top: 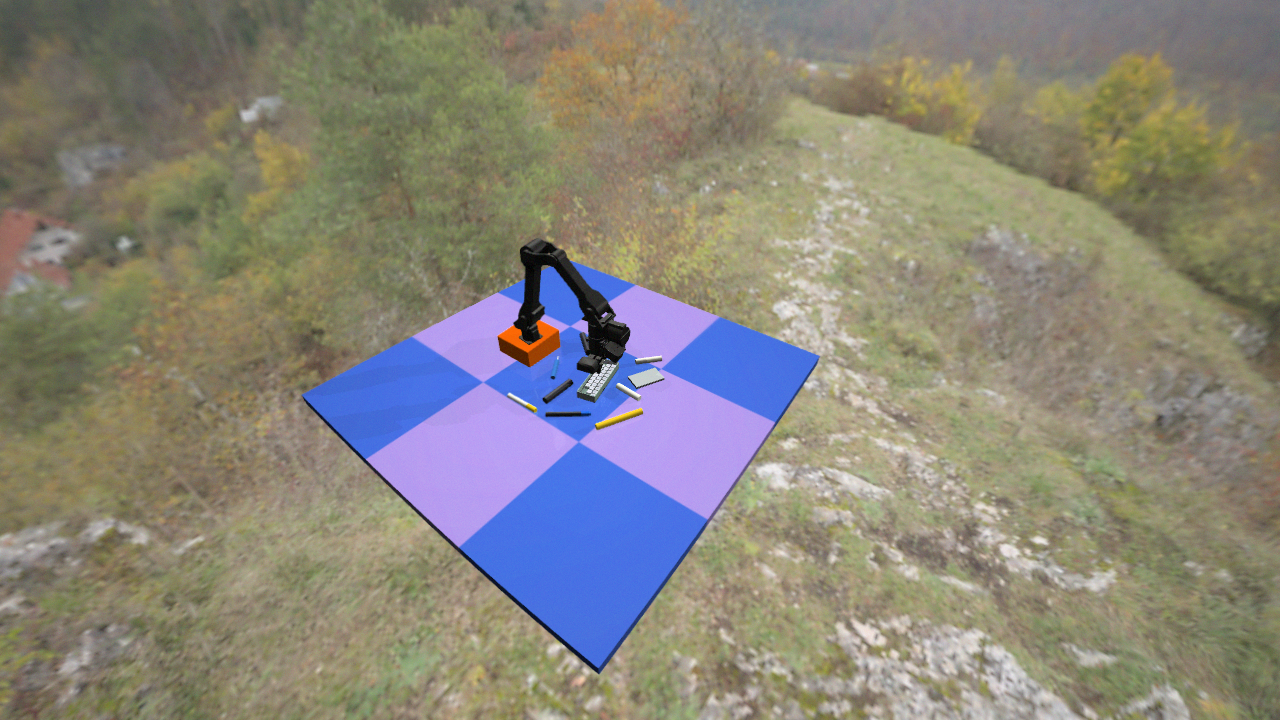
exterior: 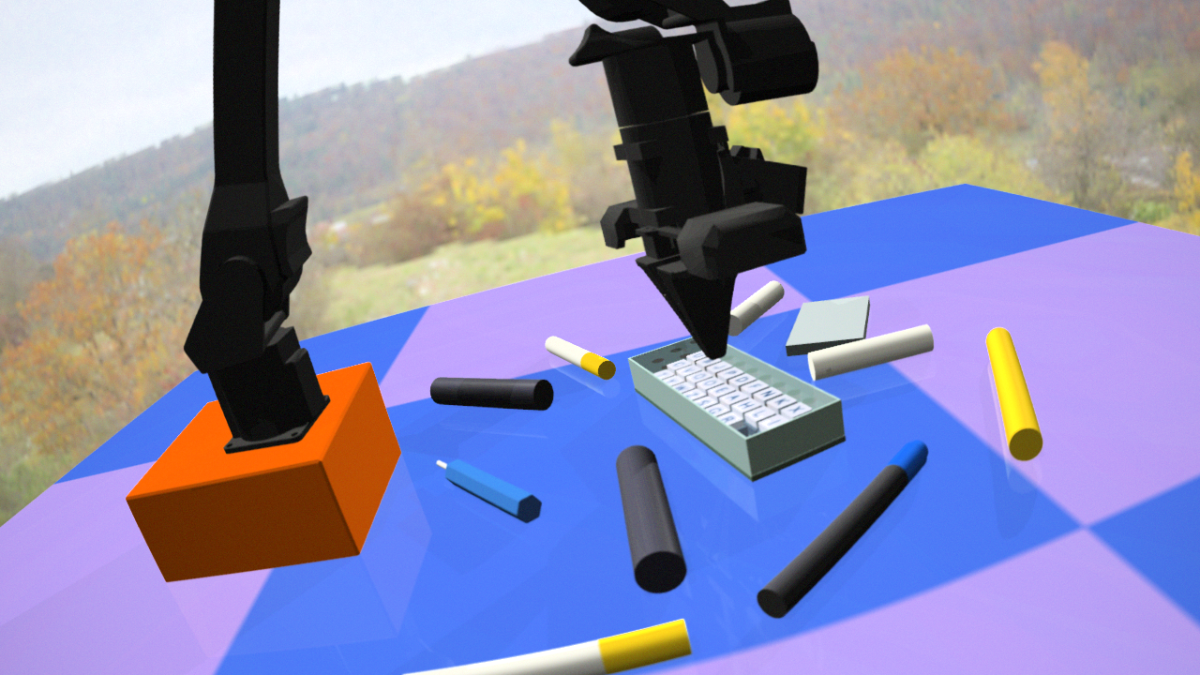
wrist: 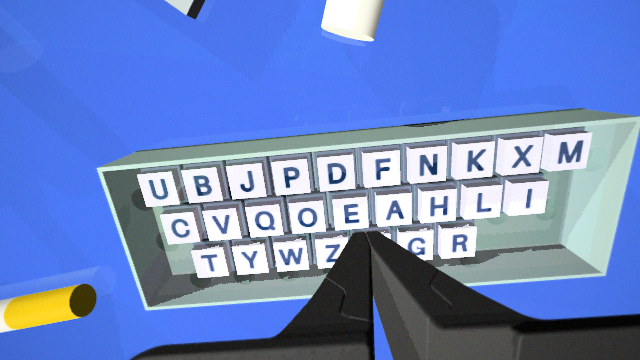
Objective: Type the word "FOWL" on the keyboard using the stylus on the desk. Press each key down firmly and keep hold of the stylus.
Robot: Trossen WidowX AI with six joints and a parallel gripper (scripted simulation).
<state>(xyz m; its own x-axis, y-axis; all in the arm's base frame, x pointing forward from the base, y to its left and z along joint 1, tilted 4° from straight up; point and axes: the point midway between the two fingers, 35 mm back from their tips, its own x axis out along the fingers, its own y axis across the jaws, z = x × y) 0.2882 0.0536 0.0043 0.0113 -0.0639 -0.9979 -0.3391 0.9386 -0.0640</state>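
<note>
The keyboard end wall is 20 mm below my gripper tip. The rest, counted from my gripper tip: blue stylus (170 mm behind, 40 mm to the right, 30 mm below); stylus tip (190 mm behind, 10 mm to the right, 30 mm below); grey pad (100 mm ahead, 120 mm to the left, 40 mm below).
</note>
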